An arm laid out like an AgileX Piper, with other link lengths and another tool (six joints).
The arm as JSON. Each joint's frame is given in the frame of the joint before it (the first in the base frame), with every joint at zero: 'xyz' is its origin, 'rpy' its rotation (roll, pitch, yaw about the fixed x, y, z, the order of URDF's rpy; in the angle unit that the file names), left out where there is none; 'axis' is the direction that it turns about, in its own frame. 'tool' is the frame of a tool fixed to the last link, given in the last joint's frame.
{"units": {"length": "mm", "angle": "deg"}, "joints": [
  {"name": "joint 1", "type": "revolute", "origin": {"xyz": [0.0, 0.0, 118.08]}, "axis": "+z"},
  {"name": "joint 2", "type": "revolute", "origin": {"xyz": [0.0, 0.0, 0.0]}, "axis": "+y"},
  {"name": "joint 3", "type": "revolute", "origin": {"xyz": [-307.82, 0.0, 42.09]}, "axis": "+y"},
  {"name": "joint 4", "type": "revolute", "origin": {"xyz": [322.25, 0.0, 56.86]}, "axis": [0.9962, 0.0, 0.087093]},
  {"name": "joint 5", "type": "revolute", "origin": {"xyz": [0.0, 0.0, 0.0]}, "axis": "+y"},
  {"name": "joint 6", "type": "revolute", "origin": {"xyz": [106.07, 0.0, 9.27]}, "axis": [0.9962, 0.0, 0.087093]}
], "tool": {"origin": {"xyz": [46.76, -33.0, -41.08], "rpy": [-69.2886, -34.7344, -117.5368]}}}
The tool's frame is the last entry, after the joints.
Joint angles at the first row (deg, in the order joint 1, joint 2, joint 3, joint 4, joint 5, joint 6):
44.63, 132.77, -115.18, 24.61, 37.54, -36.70
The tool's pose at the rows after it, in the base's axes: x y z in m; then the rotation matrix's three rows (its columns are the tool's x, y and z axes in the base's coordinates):
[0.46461 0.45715 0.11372], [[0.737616 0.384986 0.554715], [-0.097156 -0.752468 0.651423], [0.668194 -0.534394 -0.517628]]
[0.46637 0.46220 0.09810], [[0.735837 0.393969 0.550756], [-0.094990 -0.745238 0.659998], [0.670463 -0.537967 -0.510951]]
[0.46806 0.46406 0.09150], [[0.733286 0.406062 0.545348], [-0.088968 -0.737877 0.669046], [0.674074 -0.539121 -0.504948]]
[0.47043 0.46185 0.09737], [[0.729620 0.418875 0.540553], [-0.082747 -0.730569 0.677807], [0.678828 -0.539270 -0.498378]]
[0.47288 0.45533 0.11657], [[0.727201 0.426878 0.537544], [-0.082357 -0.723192 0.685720], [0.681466 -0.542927 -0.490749]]
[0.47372 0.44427 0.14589], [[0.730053 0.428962 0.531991], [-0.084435 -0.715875 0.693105], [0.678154 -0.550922 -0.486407]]
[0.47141 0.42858 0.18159], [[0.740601 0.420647 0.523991], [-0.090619 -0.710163 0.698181], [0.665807 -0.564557 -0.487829]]
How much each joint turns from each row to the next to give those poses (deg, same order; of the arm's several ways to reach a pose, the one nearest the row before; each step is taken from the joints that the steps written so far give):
0.29, 2.33, -0.29, 1.93, -2.01, -2.36
0.13, 1.67, -0.09, 1.88, -1.61, -2.28
-0.08, 0.74, -0.04, 1.52, -0.60, -2.14
-0.40, -0.50, -0.02, 0.85, 0.59, -1.53
-0.74, -1.84, -0.02, 0.25, 1.77, -0.52
-1.04, -2.90, -0.05, -0.04, 3.09, 0.29
-1.29, -3.69, -0.02, -0.13, 4.19, 1.21

